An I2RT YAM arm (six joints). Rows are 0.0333 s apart.
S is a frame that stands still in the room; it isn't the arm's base.
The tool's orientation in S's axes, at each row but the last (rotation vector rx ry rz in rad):
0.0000 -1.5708 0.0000
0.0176 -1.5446 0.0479
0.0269 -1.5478 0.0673
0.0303 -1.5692 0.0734
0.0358 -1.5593 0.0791
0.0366 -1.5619 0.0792
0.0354 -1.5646 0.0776
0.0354 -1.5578 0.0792
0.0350 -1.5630 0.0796
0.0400 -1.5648 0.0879
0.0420 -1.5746 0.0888
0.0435 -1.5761 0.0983
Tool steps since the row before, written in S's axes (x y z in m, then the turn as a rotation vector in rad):
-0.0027 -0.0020 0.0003 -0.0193 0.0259 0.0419
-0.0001 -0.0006 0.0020 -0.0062 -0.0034 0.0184
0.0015 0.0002 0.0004 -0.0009 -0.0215 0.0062
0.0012 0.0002 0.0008 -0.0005 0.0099 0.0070
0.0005 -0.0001 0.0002 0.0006 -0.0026 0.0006
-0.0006 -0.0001 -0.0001 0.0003 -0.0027 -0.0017
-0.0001 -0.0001 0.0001 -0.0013 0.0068 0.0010
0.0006 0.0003 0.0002 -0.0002 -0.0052 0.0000
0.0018 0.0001 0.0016 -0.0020 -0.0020 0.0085
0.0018 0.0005 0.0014 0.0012 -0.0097 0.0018
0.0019 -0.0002 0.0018 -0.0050 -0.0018 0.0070
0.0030 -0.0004 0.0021 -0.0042 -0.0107 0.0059
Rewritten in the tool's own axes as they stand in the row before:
0.0003 -0.0020 0.0027 0.0419 0.0259 0.0193
0.0020 -0.0006 0.0002 0.0182 -0.0035 0.0068
0.0004 0.0001 -0.0015 0.0056 -0.0216 0.0023
0.0008 0.0001 -0.0012 0.0073 0.0097 -0.0001
0.0002 -0.0001 -0.0005 0.0005 -0.0027 -0.0004
-0.0001 -0.0001 0.0006 -0.0018 -0.0027 -0.0001
0.0001 -0.0001 0.0001 0.0012 0.0068 0.0008
0.0002 0.0002 -0.0006 -0.0001 -0.0052 0.0006
0.0016 -0.0001 -0.0018 0.0084 -0.0021 0.0022
0.0014 0.0003 -0.0018 0.0015 -0.0098 -0.0004
0.0018 -0.0004 -0.0019 0.0070 -0.0016 0.0051
0.0021 -0.0007 -0.0030 0.0056 -0.0105 0.0051

